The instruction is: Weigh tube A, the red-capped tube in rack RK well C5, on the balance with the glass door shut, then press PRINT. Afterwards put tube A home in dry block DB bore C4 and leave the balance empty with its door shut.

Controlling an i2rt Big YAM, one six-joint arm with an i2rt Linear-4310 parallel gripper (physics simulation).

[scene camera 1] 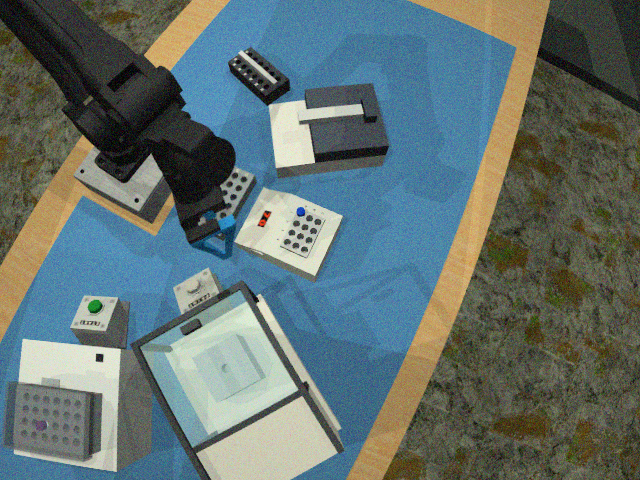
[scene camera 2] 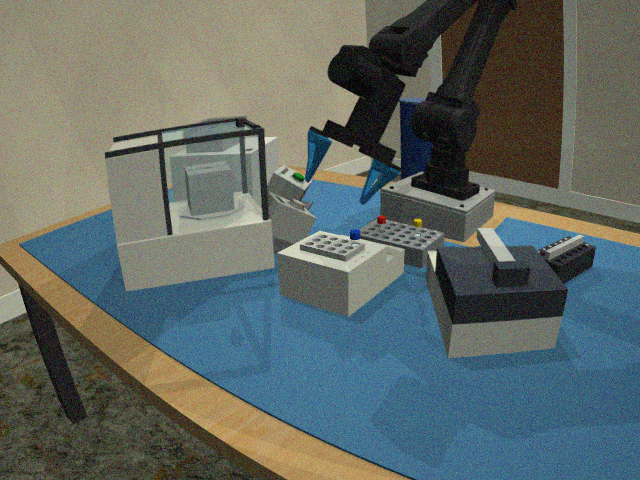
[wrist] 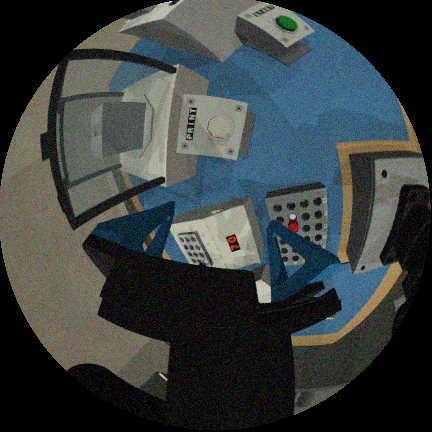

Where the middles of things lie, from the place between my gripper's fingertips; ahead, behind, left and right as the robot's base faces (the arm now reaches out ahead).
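Glass-box balance (scene camera 1: 301,429): 10 mm above my hand, 170 mm to the right of it, 160 mm ahead of it. White unit with green button (scene camera 1: 75,404): 10 mm below my hand, 320 mm to the right of it, 60 mm behind it. Going by their middles, of the things named here the glass-box balance is the nearest to my hand.
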